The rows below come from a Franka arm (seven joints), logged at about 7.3 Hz.
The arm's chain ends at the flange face. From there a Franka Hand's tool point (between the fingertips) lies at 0.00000 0.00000 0.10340 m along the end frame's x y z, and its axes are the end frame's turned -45 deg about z.
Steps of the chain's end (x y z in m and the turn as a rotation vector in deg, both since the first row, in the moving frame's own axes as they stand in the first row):
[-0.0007, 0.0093, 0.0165, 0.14, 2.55, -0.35]
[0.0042, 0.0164, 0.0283, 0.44, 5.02, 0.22]
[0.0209, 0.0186, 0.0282, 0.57, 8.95, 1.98]
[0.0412, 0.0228, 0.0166, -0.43, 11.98, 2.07]
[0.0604, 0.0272, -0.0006, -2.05, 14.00, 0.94]
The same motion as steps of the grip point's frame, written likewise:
[-0.0036, 0.0091, 0.0164, -1.70, 1.90, -0.35]
[-0.0017, 0.0204, 0.0279, -3.24, 3.86, 0.22]
[0.0135, 0.0388, 0.0269, -5.93, 6.73, 1.98]
[0.0274, 0.0612, 0.0143, -8.78, 8.17, 2.07]
[0.0384, 0.0823, -0.0037, -11.35, 8.45, 0.94]

